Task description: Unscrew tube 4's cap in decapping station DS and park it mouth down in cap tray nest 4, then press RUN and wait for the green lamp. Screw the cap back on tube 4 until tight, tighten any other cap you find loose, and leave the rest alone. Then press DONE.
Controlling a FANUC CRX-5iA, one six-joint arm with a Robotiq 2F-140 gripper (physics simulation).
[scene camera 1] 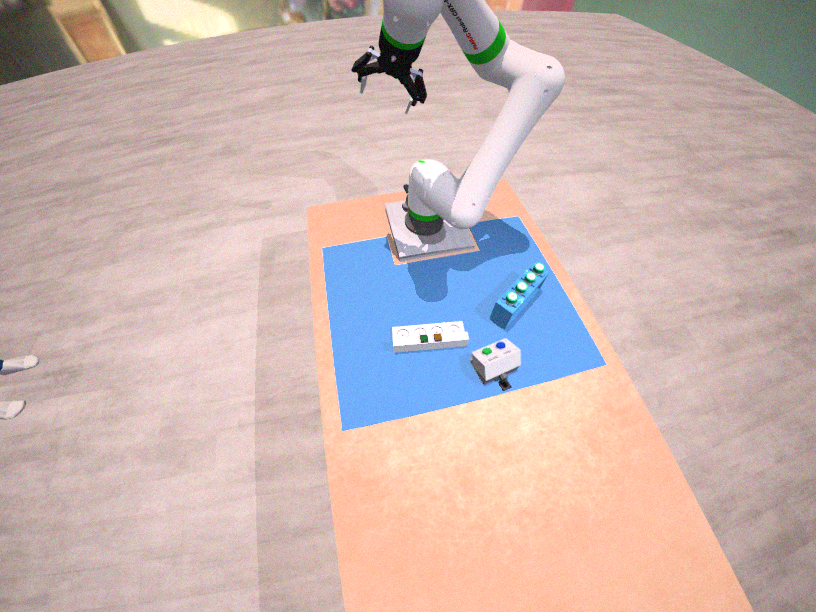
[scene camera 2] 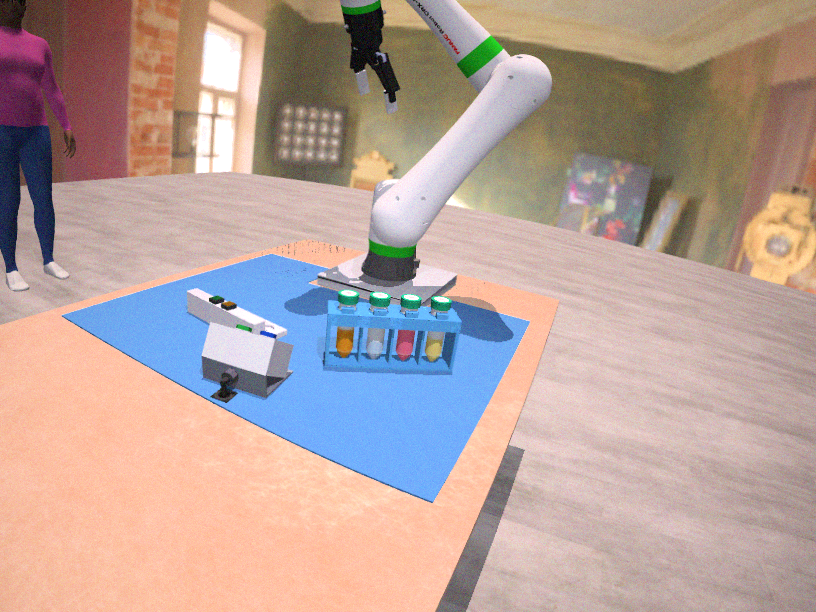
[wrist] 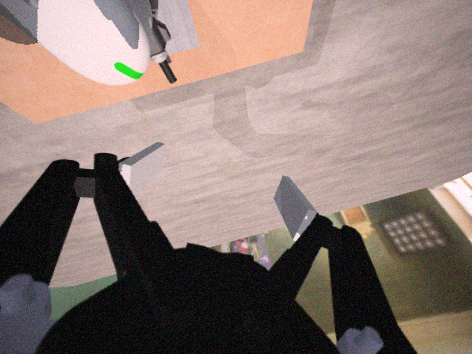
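Pixels of known places: gripper, fingertip midpoint: (scene camera 1: 385, 98) (scene camera 2: 378, 102) (wrist: 223, 172); arm's base, origin of the base link: (scene camera 1: 424, 221) (scene camera 2: 388, 271).
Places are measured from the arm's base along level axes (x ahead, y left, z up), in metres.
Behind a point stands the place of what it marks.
The blue rack (scene camera 1: 502, 316) @[x 0.492, y 0.071, z 0.025 m] (scene camera 2: 402, 320) @[x 0.457, y 0.188, z 0.063 m], seemingly the decapping station, holds upright tubes with orange (scene camera 2: 344, 343) @[x 0.485, y 0.102, z 0.009 m], clear (scene camera 2: 375, 345) @[x 0.461, y 0.148, z 0.009 m], red (scene camera 2: 405, 345) @[x 0.438, y 0.194, z 0.011 m] and yellow (scene camera 2: 433, 347) @[x 0.414, y 0.237, z 0.009 m] contents, all under green-and-white caps. Tube numbers and cap tightness cannot be read. The white cap tray (scene camera 1: 411, 345) @[x 0.487, y -0.218, z 0.010 m] (scene camera 2: 201, 303) @[x 0.487, y -0.215, z 0.006 m] has round nests with no cap visible in scene camera 1, and small green and orange squares. The button box (scene camera 1: 498, 364) @[x 0.632, y -0.019, z 0.042 m] (scene camera 2: 237, 343) @[x 0.633, y -0.005, z 0.038 m] has a green button (scene camera 1: 487, 351) @[x 0.588, y -0.032, z 0.044 m] and a blue button (scene camera 1: 500, 345) @[x 0.583, y 0.011, z 0.044 m]. My gripper (scene camera 1: 386, 97) @[x -0.054, y -0.110, z 0.451 m] (scene camera 2: 377, 94) @[x -0.054, y -0.110, z 0.451 m] (wrist: 223, 172) @[x -0.054, y -0.110, z 0.451 m] is open and empty, high above and behind the base.
The rack, tray and button box stand on a blue mat (scene camera 1: 369, 388) @[x 0.558, y -0.367, z -0.028 m] (scene camera 2: 421, 454) @[x 0.653, y 0.293, z -0.028 m] on the orange-toned table (scene camera 1: 527, 500) @[x 0.962, y -0.080, z -0.031 m] (scene camera 2: 164, 487) @[x 0.856, y 0.059, z -0.031 m]. A small black fitting (scene camera 1: 504, 383) @[x 0.672, y -0.005, z -0.017 m] (scene camera 2: 225, 384) @[x 0.673, y 0.003, z -0.009 m] sits at the button box. The arm's grey base plate (scene camera 1: 408, 249) @[x 0.117, y -0.102, z -0.004 m] (scene camera 2: 431, 279) @[x -0.017, y 0.117, z -0.002 m] is behind the rack and tray.
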